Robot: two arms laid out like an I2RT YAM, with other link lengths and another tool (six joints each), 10 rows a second.
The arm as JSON. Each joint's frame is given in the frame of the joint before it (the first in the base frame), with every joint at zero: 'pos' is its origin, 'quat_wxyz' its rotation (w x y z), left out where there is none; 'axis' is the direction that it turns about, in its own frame. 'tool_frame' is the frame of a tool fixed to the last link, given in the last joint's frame.
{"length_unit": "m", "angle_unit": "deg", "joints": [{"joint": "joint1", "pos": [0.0, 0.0, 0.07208], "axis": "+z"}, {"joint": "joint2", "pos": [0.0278, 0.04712, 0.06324], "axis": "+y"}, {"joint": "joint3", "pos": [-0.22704, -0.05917, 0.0], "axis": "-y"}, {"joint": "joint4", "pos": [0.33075, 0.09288, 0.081], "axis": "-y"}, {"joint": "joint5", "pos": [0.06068, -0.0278, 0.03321], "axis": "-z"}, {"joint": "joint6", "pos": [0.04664, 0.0, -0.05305], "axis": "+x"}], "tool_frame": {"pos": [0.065, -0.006, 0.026], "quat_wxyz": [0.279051, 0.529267, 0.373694, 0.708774]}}
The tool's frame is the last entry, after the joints.
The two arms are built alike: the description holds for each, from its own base.
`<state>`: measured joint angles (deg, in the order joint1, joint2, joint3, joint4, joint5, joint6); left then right.
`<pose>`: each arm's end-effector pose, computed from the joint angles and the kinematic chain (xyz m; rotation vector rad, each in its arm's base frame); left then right.
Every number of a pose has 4 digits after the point. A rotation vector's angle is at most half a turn.
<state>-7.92 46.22 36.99 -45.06 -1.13 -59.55 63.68 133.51 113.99 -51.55 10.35 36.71</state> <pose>0.3166 0.0313 0.1857 1.5329 2.2903 0.6699 0.2432 0.5208 0.1071 -2.1450 -1.9035 -0.8739</pose>
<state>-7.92 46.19 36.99 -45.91 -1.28 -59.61 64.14 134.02 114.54 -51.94 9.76 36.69</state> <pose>0.3145 0.0319 0.1844 1.5415 2.3026 0.6662 0.2383 0.5238 0.1053 -2.1328 -1.9098 -0.8567</pose>
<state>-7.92 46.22 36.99 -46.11 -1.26 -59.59 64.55 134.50 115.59 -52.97 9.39 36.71</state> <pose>0.3141 0.0319 0.1839 1.5449 2.3051 0.6642 0.2341 0.5262 0.1067 -2.1255 -1.9171 -0.8404</pose>
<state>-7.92 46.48 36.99 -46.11 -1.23 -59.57 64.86 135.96 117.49 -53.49 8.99 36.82</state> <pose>0.3143 0.0318 0.1826 1.5488 2.3078 0.6617 0.2323 0.5315 0.1049 -2.1178 -1.9172 -0.8324</pose>
